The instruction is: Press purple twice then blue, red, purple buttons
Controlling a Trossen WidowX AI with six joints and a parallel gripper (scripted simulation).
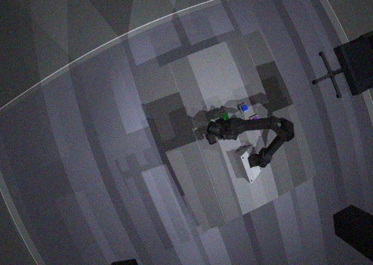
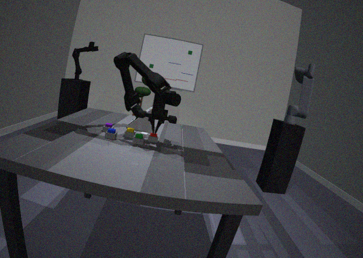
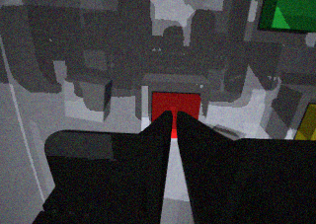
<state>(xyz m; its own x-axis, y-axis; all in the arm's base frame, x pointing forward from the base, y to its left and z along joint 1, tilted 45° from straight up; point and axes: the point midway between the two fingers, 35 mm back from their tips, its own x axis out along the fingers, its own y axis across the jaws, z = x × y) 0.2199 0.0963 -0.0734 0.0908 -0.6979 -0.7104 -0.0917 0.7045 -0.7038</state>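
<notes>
The red button is 10 mm below my gripper tip. Round my gripper tip: green button: 80 mm ahead, 60 mm to the right; then blue button: 190 mm to the right, 90 mm ahead; then yellow button: 120 mm to the right, 10 mm ahead.
</notes>
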